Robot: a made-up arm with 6 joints. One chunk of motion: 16 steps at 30 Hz.
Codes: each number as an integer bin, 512 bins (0 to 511) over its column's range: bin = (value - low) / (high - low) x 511, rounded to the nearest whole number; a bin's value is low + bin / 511 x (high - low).
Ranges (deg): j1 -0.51..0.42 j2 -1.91..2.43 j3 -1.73..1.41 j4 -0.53..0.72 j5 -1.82..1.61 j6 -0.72..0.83
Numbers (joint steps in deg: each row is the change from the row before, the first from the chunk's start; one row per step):
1: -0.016 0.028 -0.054 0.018 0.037 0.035
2: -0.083 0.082 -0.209 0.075 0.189 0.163
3: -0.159 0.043 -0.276 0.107 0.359 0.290
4: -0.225 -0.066 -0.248 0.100 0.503 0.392
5: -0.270 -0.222 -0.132 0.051 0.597 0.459
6: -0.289 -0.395 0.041 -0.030 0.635 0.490
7: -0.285 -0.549 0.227 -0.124 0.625 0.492
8: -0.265 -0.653 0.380 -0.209 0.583 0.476
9: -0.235 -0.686 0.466 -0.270 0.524 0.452
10: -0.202 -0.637 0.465 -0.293 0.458 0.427
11: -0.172 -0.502 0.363 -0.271 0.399 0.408
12: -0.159 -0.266 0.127 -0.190 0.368 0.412
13: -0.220 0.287 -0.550 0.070 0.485 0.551
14: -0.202 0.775 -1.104 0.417 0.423 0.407
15: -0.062 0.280 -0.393 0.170 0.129 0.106
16: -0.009 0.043 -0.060 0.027 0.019 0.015
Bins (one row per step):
1: 271 228 273 224 277 249
2: 235 235 248 247 299 291
3: 193 230 237 260 325 333
4: 157 217 241 258 346 367
5: 132 199 260 238 360 389
6: 121 178 288 204 366 399
7: 124 160 318 166 364 400
8: 135 148 343 131 358 394
9: 151 144 357 106 349 386
10: 169 150 357 97 339 378
11: 186 166 341 106 331 372
12: 193 194 302 139 326 373
13: 159 259 192 245 343 419
14: 169 316 102 387 334 372
15: 246 258 218 286 290 272
16: 275 230 272 228 274 242

